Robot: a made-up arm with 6 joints.
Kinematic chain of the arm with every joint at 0, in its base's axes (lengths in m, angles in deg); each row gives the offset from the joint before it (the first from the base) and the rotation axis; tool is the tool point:
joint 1: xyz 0 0 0.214 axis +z
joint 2: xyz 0 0 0 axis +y
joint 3: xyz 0 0 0.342 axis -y
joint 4: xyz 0 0 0 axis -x
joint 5: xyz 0.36 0 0 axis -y
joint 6: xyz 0 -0.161 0 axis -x
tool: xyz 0 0 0
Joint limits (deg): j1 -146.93..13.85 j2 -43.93..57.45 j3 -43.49..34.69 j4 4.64..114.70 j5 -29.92..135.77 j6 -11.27..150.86
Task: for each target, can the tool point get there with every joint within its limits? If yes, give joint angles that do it. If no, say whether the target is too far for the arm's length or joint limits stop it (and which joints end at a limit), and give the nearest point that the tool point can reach.
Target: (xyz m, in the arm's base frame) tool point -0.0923 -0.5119 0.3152
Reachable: yes | joints -98.70 30.94 -22.25 85.08 1.89 13.13
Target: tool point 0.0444 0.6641 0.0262
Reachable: no: joint limits stop it (at a limit: joint 1, joint 2, joint 3, joint 4) | nearest point 0.3369 0.1524 0.0168 | short by 0.590 m
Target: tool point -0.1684 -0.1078 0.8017
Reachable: yes | joints -110.01 -18.48 9.71 41.08 18.49 132.72
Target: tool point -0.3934 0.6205 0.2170
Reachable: no: joint limits stop it (at a limit: joint 1, joint 2, joint 3, joint 4) | nearest point -0.1903 0.0676 0.4761 | short by 0.644 m
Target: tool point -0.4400 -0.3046 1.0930
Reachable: no: too far | nearest point -0.3033 -0.2100 0.8199 | short by 0.320 m
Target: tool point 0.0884 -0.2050 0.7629
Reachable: yes | joints -34.71 -19.05 0.92 42.75 -0.55 131.63
